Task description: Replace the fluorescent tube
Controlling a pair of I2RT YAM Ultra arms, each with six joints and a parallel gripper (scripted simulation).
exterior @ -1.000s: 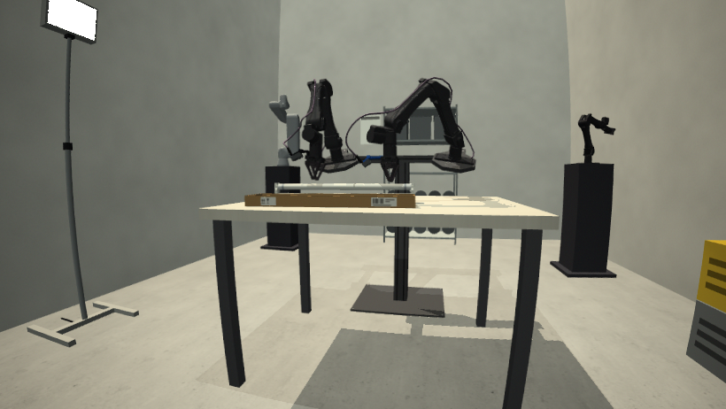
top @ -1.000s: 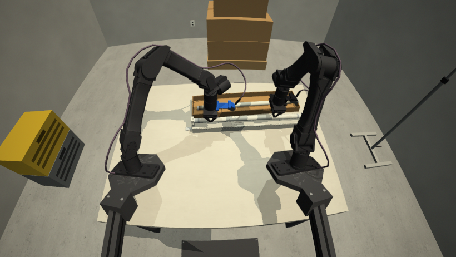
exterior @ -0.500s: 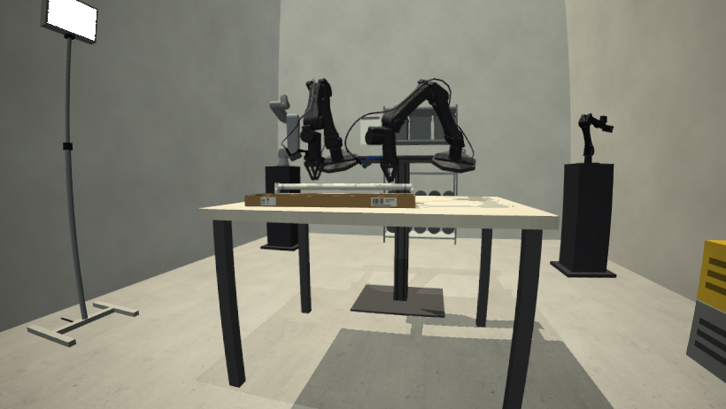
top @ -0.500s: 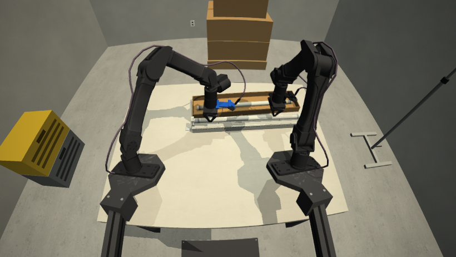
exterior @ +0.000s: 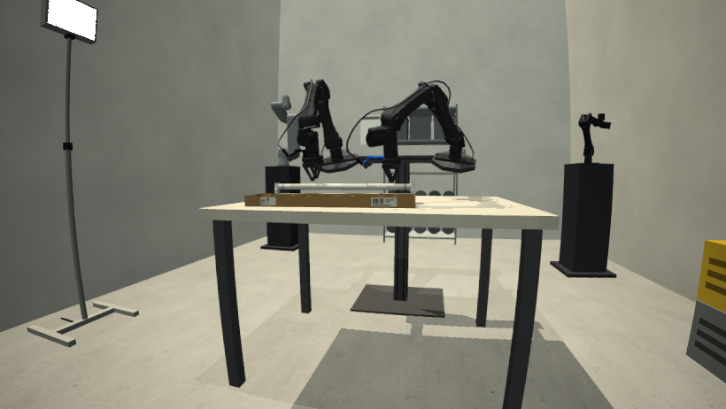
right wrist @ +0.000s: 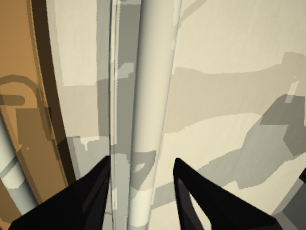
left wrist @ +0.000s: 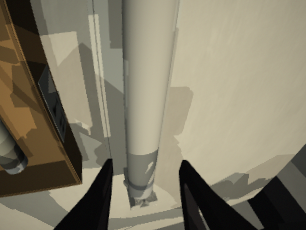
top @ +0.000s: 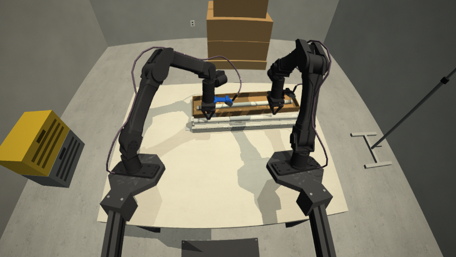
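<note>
The white light fixture is 20 mm behind my right hand, 120 mm to the left of it and 50 mm below it. Round my right hand: old fluorescent tube (130 mm ahead, 120 mm to the left, 90 mm below); then LED tube (20 mm behind, 120 mm to the left, 40 mm below); then brown carton (140 mm ahead, 120 mm to the left, 80 mm below).
</note>
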